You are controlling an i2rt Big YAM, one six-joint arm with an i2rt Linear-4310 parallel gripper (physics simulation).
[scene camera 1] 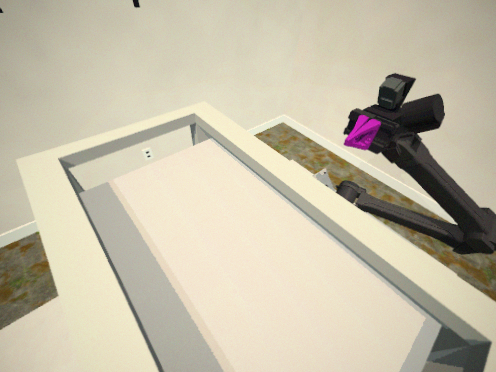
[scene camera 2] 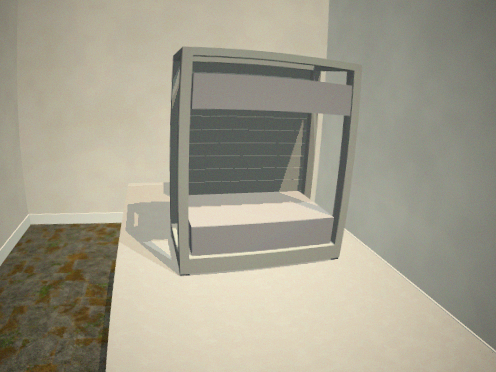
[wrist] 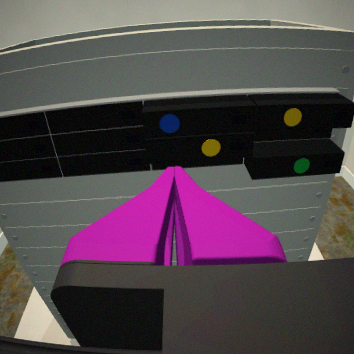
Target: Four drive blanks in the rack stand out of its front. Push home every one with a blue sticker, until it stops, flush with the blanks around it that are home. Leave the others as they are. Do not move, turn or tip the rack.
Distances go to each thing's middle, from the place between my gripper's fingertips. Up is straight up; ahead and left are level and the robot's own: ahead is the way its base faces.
Labels:
The green-stickered blank (wrist: 282, 158) is 21 cm ahead of my hand, 13 cm to the right of it and 9 cm below it.

